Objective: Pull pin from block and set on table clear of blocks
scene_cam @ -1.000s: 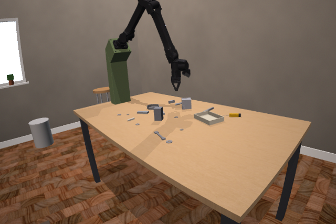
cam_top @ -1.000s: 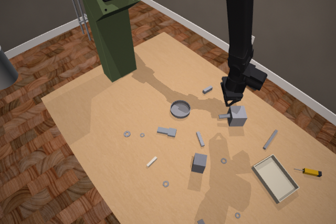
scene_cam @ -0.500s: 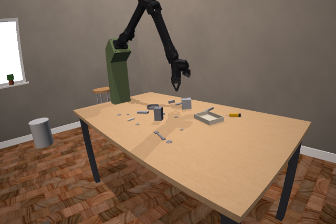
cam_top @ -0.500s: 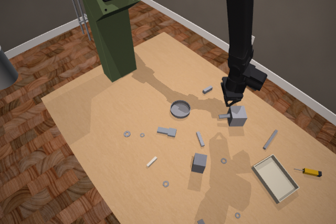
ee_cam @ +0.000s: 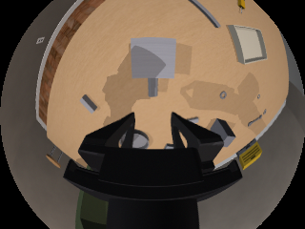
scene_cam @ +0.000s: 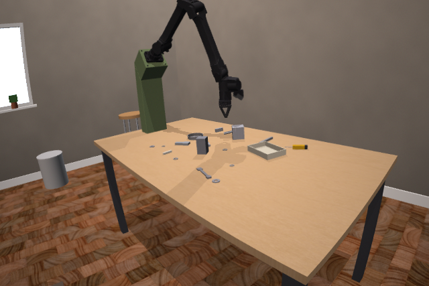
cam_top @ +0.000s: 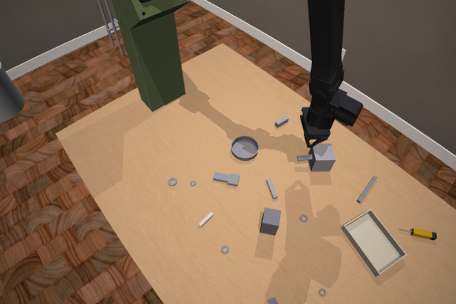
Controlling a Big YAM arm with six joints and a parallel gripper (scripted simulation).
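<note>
The light grey block is 30 mm ahead of my hand, 50 mm to the left of it and 100 mm below it. From my hand the other things lie so: round dish (150 mm behind, 130 mm to the right, 130 mm below); then long bar (200 mm ahead, 120 mm to the left, 130 mm below); then flat bar (20 mm ahead, 140 mm to the right, 130 mm below).
</note>
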